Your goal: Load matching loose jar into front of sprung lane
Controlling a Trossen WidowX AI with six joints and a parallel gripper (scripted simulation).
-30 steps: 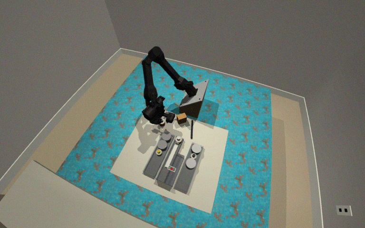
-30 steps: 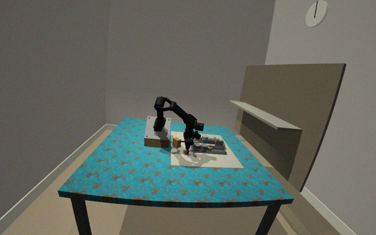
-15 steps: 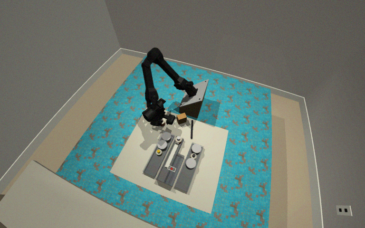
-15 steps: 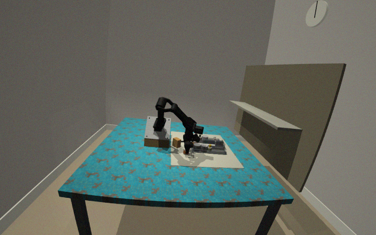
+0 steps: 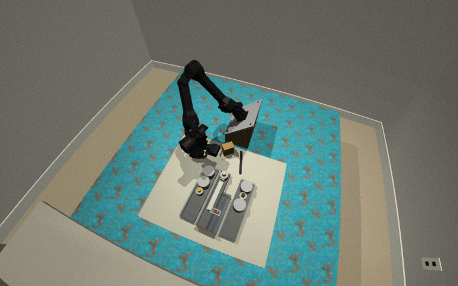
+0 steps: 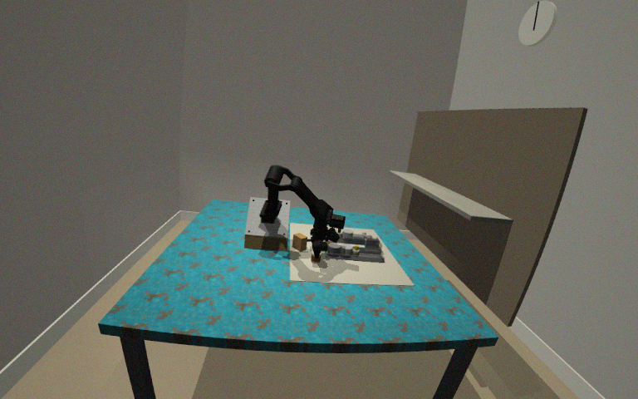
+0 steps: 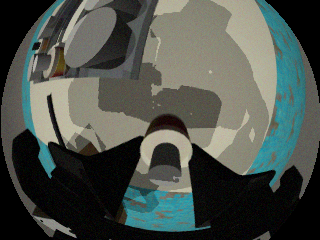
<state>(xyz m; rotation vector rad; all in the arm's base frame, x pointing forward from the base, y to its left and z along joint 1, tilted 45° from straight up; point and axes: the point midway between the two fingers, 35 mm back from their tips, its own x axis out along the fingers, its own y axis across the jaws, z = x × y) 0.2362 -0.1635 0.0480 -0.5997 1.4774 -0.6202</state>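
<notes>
My gripper tip is now 21 cm to the right of the black rod, 3 cm past it and 2 cm above it. From my gripper tip the other things lie so: red dot: 28 cm ahead, 18 cm to the left, 4 cm above; then brown block: 12 cm to the left, 7 cm behind, 1 cm above.
</notes>
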